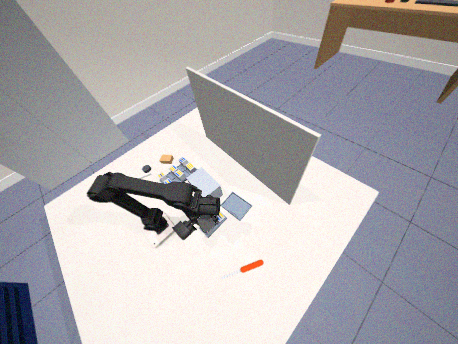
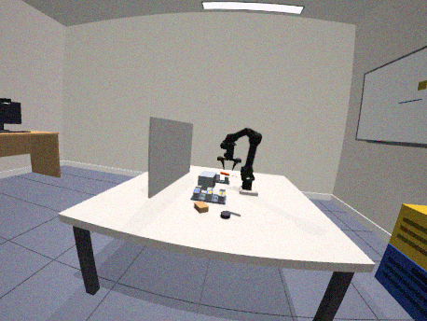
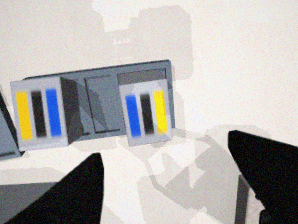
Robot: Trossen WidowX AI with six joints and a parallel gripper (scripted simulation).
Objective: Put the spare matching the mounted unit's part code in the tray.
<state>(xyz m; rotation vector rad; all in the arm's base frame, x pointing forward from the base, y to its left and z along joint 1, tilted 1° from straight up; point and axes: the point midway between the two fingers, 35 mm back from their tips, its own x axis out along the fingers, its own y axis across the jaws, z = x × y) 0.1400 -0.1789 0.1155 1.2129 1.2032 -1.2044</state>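
Now: the grey spare block 6 cm below my gripper tip. Also, from my gripper tip: grey rack (4 cm ahead, 10 cm below); flat grey tray (18 cm ahead, 2 cm to the right, 10 cm below); grey mounted unit (14 cm ahead, 17 cm to the left, 5 cm below).
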